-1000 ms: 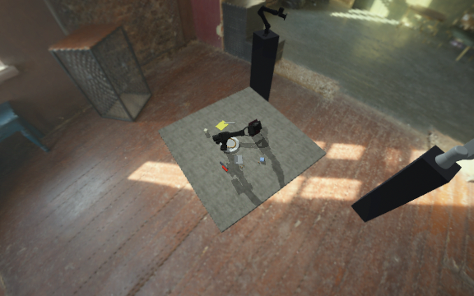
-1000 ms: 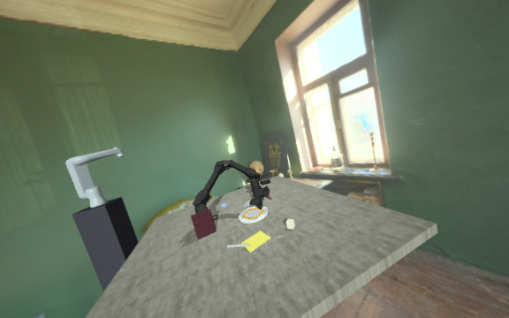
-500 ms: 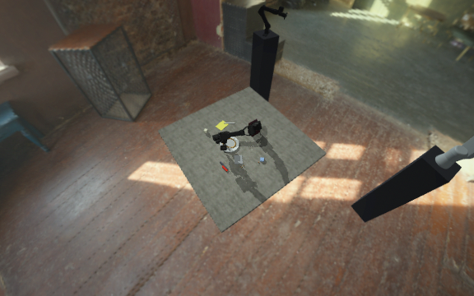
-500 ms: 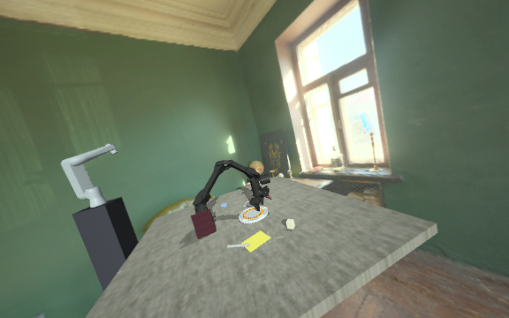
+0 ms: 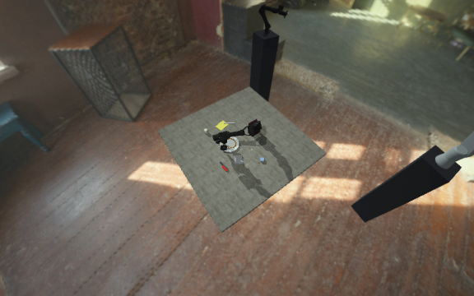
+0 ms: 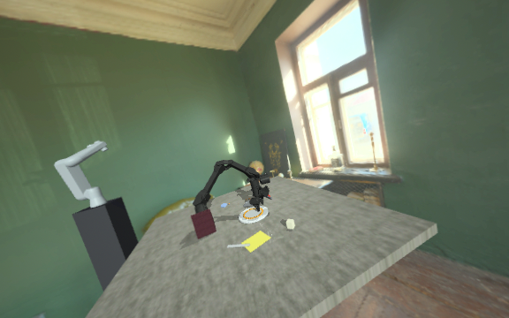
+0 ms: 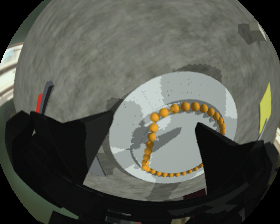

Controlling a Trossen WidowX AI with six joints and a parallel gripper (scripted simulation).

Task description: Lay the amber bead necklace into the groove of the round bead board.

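Now: the board 60 mm behind my gripper tip, 20 mm below it and 10 mm to the right of it. The rest, counted from my gripper tip: red tool (200 mm to the left, 110 mm ahead, 20 mm below); grey square (190 mm to the left, 50 mm behind, 20 mm below); small white cube (280 mm to the right, 80 mm ahead).
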